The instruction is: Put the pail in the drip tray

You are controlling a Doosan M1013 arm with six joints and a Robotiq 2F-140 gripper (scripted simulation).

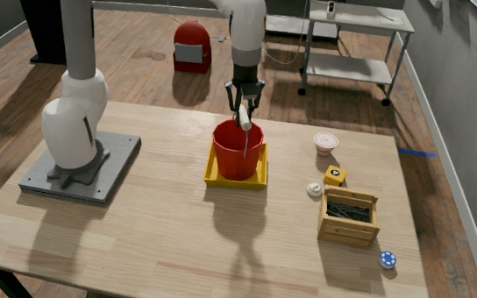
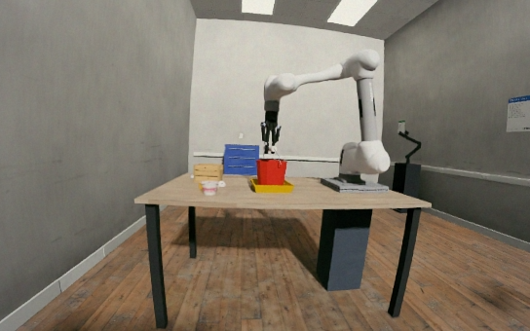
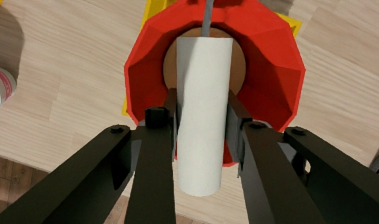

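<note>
Right now my hand is 100 mm above the red pail and 10 mm past it. From my hand the other things lie so: white cup: 320 mm ahead, 210 mm below, 160 mm to the left; blue disc: 520 mm ahead, 330 mm to the right, 230 mm below; yellow drip tray: 230 mm below, 20 mm behind, 10 mm to the right.
</note>
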